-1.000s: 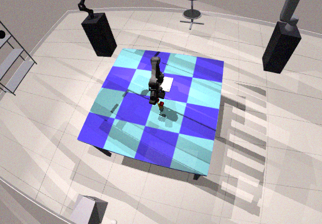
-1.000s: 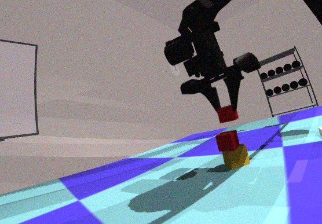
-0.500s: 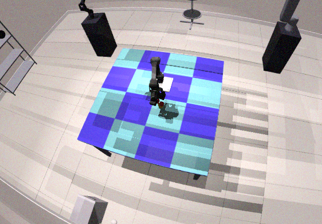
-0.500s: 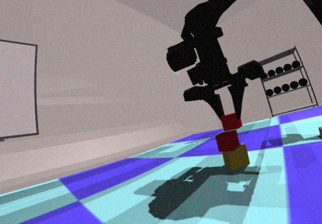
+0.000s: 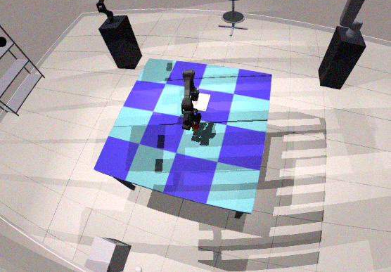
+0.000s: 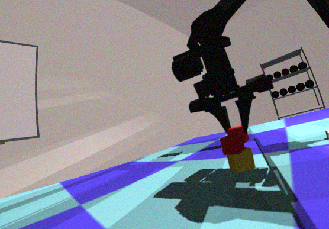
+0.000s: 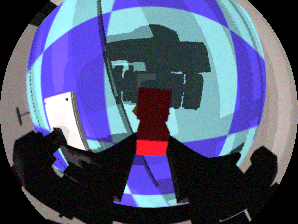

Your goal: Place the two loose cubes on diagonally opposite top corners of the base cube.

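Now: gripper tip 40 mm to the right of the red cube and 10 mm above it. The rest, counted from my gripper tip: yellow cube: 50 mm below, 20 mm to the left.
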